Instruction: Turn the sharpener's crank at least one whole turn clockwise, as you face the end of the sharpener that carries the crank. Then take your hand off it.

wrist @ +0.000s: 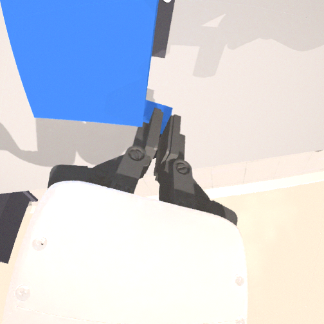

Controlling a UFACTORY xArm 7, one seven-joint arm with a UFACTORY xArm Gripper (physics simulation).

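Note:
The sharpener's blue body (82,60) fills the upper left of the wrist view. A small part of its blue crank arm (148,110) shows past the body's lower right corner, behind my fingertips. The crank's black handle cannot be made out; my fingers cover the area below the arm. My gripper (161,125) is shut, with its two dark fingers almost together and no handle visible between them. Its tips are right at the crank arm in this view; whether they touch it cannot be told.
A narrow dark part (162,32) stands along the right side of the blue body. Another dark block (12,225) shows at the left edge. A pale grey surface (250,100) lies around the sharpener, with its light edge crossing below, and shadows fall on it.

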